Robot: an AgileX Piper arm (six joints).
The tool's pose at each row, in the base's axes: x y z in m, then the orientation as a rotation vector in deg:
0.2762, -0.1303, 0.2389, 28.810, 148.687, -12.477
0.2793, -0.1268, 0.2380, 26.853, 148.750, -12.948
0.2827, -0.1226, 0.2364, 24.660, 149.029, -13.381
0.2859, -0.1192, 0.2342, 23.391, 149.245, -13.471
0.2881, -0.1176, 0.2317, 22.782, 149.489, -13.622
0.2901, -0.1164, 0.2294, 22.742, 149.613, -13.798
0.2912, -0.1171, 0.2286, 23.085, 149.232, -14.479
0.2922, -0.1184, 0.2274, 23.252, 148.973, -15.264
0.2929, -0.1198, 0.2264, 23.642, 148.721, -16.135
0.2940, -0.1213, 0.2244, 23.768, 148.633, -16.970
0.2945, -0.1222, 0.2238, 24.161, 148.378, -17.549
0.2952, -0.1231, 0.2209, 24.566, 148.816, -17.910
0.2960, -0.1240, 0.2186, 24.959, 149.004, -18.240
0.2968, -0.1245, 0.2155, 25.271, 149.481, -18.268
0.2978, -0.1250, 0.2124, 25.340, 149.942, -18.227
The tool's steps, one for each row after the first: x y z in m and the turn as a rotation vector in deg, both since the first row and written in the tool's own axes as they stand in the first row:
-0.0010, 0.0045, 0.0013, -0.064, -0.374, -1.435
-0.0017, 0.0098, 0.0031, -0.177, -0.560, -3.072
-0.0022, 0.0143, 0.0056, -0.350, -0.592, -4.001
-0.0022, 0.0167, 0.0083, -0.342, -0.475, -4.492
-0.0024, 0.0188, 0.0109, -0.213, -0.372, -4.574
-0.0031, 0.0186, 0.0122, 0.303, -0.721, -4.392
-0.0037, 0.0179, 0.0140, 0.871, -0.986, -4.373
-0.0042, 0.0169, 0.0155, 1.547, -1.204, -4.218
-0.0046, 0.0161, 0.0181, 2.159, -1.305, -4.268
-0.0050, 0.0155, 0.0191, 2.629, -1.504, -4.057
-0.0044, 0.0151, 0.0221, 3.004, -1.017, -3.925
-0.0042, 0.0147, 0.0247, 3.333, -0.773, -3.750
-0.0035, 0.0148, 0.0278, 3.453, -0.251, -3.630
-0.0030, 0.0149, 0.0311, 3.475, 0.210, -3.661

